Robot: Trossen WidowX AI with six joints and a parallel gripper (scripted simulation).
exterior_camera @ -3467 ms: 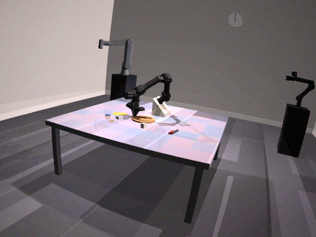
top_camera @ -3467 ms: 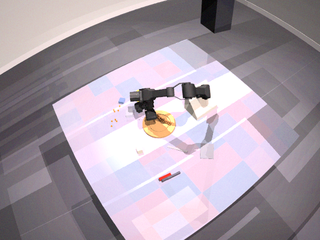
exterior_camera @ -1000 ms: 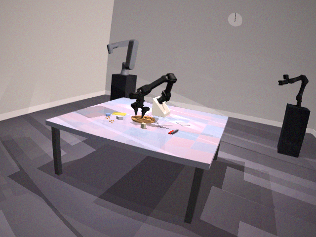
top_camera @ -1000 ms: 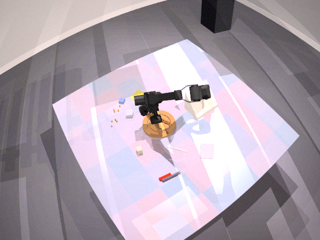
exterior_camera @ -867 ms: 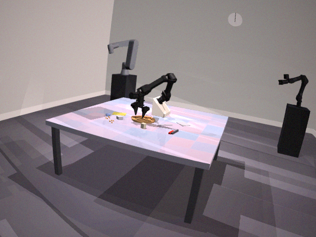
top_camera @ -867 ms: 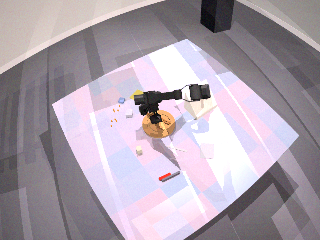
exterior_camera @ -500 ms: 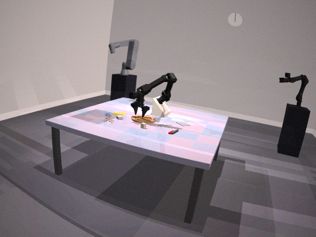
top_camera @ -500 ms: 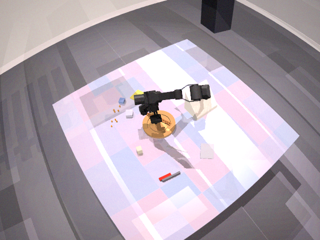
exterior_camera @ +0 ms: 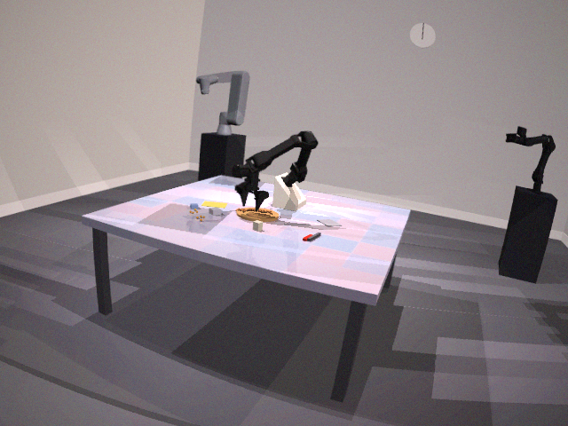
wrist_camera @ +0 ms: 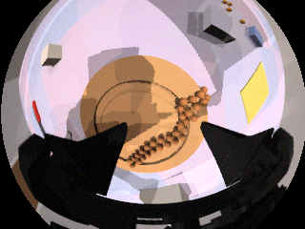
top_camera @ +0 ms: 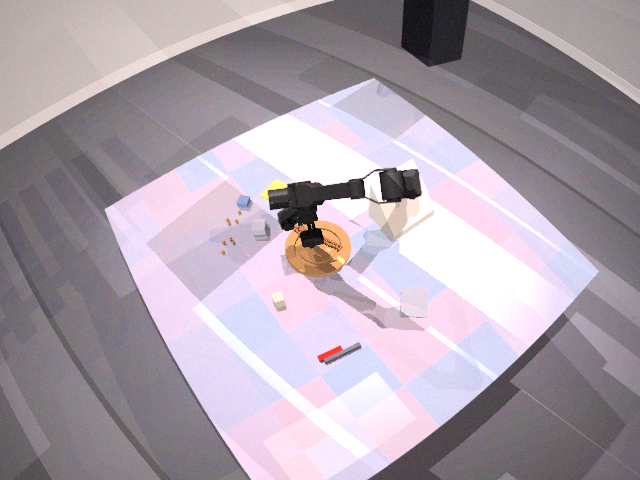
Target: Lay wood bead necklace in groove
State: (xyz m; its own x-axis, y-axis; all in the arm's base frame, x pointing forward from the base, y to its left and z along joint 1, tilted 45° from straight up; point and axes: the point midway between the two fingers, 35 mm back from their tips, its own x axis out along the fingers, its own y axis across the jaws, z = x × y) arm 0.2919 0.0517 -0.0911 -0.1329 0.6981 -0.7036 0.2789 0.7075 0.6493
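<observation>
My gripper tip is now 10 mm past the round bead board, 40 mm to the right of it and 20 mm above it. Also, from my gripper tip: cream cube: 180 mm ahead, 150 mm to the left, 10 mm below; white block: 120 mm ahead, 120 mm to the right, 20 mm below; yellow sheet: 10 mm behind, 220 mm to the right, 30 mm below.
</observation>
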